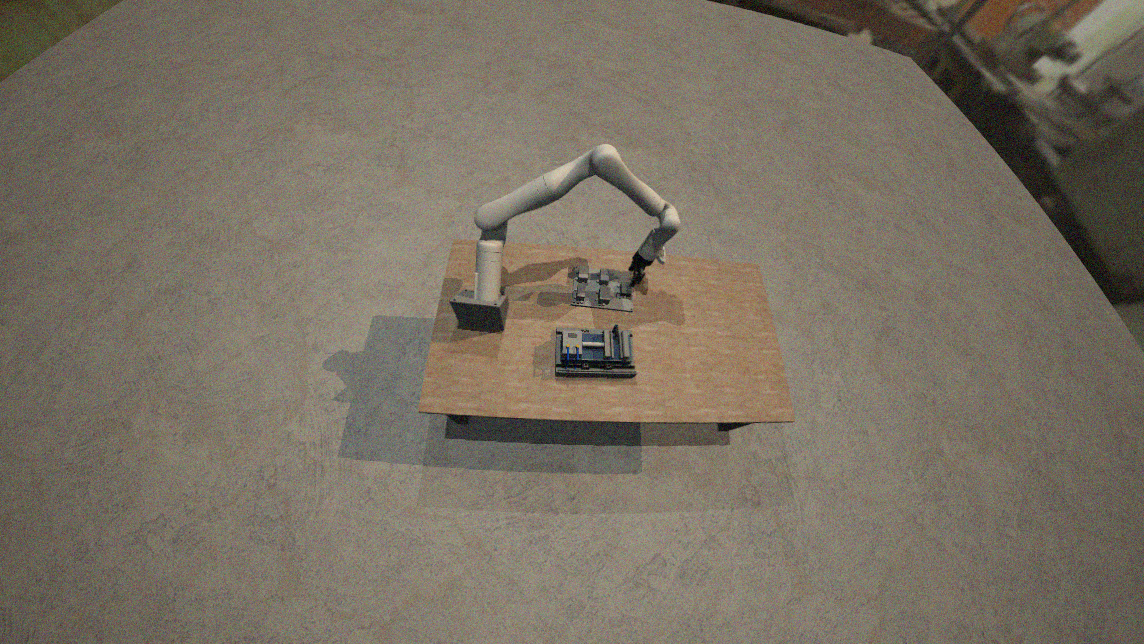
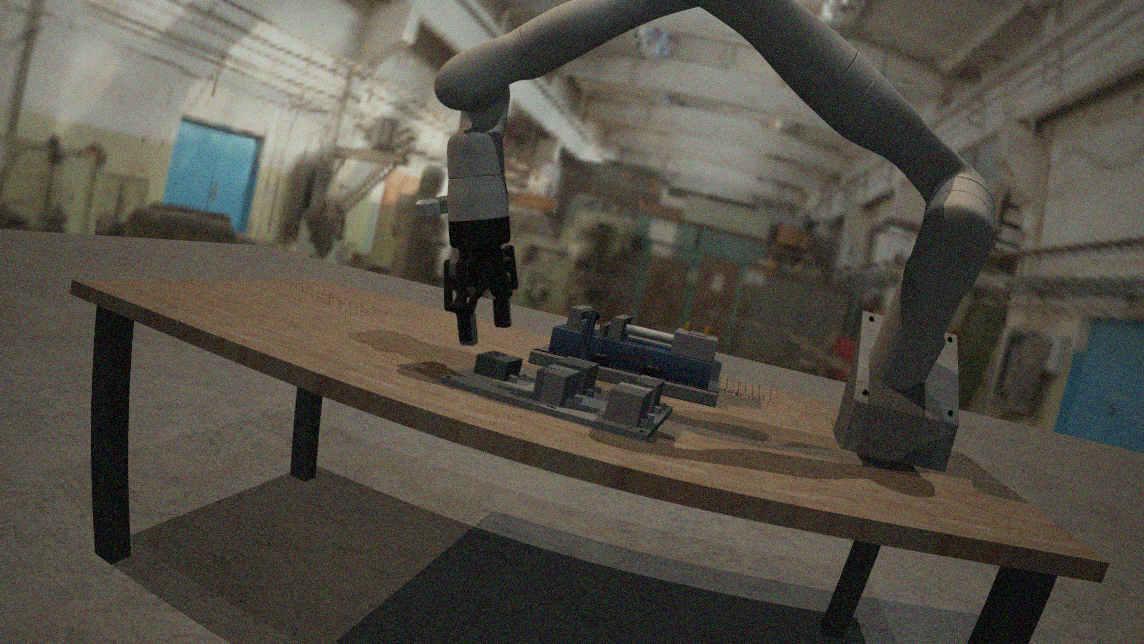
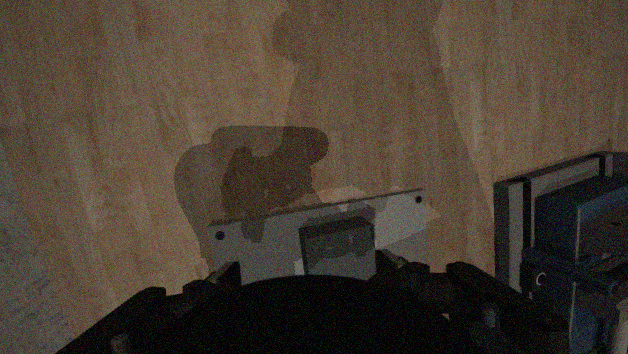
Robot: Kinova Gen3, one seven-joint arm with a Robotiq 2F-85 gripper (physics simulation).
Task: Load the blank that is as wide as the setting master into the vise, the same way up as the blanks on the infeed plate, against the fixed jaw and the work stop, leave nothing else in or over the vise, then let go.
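Frame: origin at the arm's base, x left, y back, z up, level; millimetres.
Seen in the pictures: gripper, fingertip midpoint: point(image 1: 630, 278) point(image 2: 486, 335) point(image 3: 308, 271); arm's base at its link origin: point(image 1: 487, 297) point(image 2: 896, 364).
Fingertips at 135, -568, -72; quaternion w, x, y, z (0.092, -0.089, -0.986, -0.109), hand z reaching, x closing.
Note:
Offsets run from my fingertips to a thing's middle, as dx, dy, dz. Level surfaces: height alone.
My gripper point(image 1: 635, 281) point(image 2: 485, 332) point(image 3: 308, 271) is open and empty, pointing down just above the end of the infeed plate @[-17, +107, -56] point(image 1: 614, 306) point(image 2: 473, 385) point(image 3: 270, 245) farthest from the arm's base. A dark rectangular blank @[-30, +15, -39] point(image 1: 625, 290) point(image 2: 497, 365) point(image 3: 340, 250) sits on that end, below the fingers and apart from them. Several other grey blanks stand on the plate, among them a middle one @[-63, +110, -34] point(image 1: 603, 295) and one @[+39, +192, -34] point(image 2: 629, 404) at the base end. The blue vise @[-305, +166, -10] point(image 1: 594, 360) point(image 2: 640, 361) point(image 3: 555, 215) stands beside the plate. I cannot tell which piece is the setting master.
The vise carries a grey block @[-295, +261, +18] point(image 1: 571, 340) point(image 2: 694, 344) at its base-side end, a light rod @[-299, +185, +18] point(image 1: 593, 344) point(image 2: 650, 332) and upright jaw pieces. The arm's base point(image 1: 479, 310) point(image 2: 896, 432) stands on the wooden table @[dz -60] point(image 1: 704, 360) point(image 2: 240, 312) point(image 3: 125, 75).

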